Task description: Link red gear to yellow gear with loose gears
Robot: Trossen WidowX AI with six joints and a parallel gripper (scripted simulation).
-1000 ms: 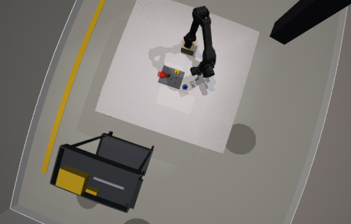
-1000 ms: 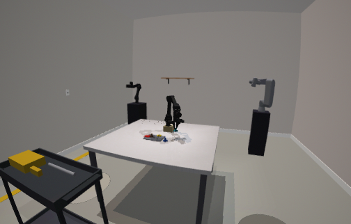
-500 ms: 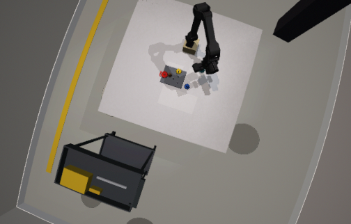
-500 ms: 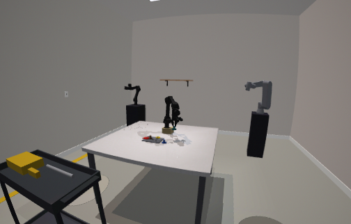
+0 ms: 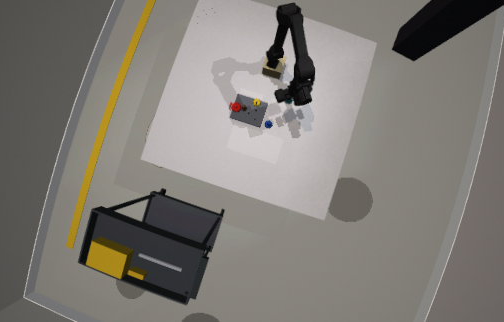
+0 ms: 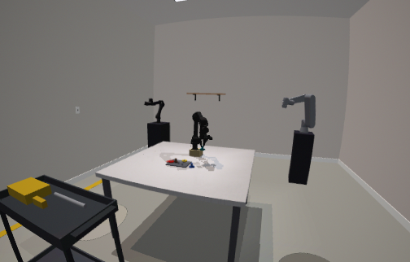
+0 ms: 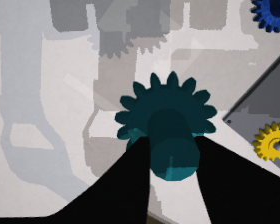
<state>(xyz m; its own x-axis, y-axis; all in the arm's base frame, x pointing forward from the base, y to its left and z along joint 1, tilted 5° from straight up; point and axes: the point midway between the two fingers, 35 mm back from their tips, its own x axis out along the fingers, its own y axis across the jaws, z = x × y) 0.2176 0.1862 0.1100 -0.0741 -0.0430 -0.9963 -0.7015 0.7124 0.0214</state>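
The brown gear lies 24 cm to the right of my gripper tip, 14 cm below it and 11 cm ahead of it. The rest, counted from my gripper tip: yellow gear: 18 cm to the right, 15 cm below, 4 cm ahead; then blue gear: 15 cm below, 14 cm ahead, 5 cm to the right; then teal gear: 1 cm below.
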